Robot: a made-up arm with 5 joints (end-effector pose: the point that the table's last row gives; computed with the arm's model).
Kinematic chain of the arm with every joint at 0, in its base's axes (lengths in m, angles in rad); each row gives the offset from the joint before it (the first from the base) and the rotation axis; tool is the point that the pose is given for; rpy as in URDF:
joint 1: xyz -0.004 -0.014 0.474 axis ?
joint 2: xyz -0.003 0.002 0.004 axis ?
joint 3: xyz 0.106 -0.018 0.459 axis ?
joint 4: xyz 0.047 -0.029 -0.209 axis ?
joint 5: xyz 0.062 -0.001 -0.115 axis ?
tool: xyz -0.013 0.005 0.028 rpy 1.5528 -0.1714 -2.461
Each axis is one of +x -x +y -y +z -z.
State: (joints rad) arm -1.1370 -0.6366 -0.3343 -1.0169 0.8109
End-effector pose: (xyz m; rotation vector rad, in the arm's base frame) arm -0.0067 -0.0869 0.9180 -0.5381 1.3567 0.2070
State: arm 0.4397 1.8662 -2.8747 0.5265 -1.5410
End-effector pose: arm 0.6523 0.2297 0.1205 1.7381 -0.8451 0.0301
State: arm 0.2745 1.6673 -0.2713 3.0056 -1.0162
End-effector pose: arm 0.3123 0.0185 0.3207 -2.1590 1.9874 -0.3833
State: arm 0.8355 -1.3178 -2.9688 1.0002 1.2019
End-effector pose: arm -0.4528 -0.5580 0.8162 -1.4072 -1.0780 1.0429
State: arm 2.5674 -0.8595 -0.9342 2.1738 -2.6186
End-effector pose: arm 0.0727 0.0040 0.8429 0.2195 1.9893 1.8276
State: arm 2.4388 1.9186 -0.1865 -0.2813 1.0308
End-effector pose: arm -0.0589 0.0748 0.1395 0.7344 -1.8175 0.5616
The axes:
joint 1: +z
joint 2: +y
joint 3: +y
joint 4: +y
joint 5: -z

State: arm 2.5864 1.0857 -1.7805 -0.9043 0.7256
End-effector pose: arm -0.5877 0.3877 0.5258 1.5736 0.7528 -1.5216
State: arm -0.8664 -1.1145 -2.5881 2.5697 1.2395
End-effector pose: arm -0.2966 0.2807 0.9471 0.1149 1.1063 1.0175
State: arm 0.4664 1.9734 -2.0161 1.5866 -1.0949
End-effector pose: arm 0.3317 0.0932 -0.0601 0.1321 0.1622 -0.9252
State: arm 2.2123 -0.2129 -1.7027 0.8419 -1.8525
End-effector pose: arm -0.1295 0.2541 1.0759 2.4933 0.9443 1.5444
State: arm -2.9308 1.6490 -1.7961 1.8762 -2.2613
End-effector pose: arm -0.4340 -0.0455 0.0847 -1.2298 0.9506 1.5073
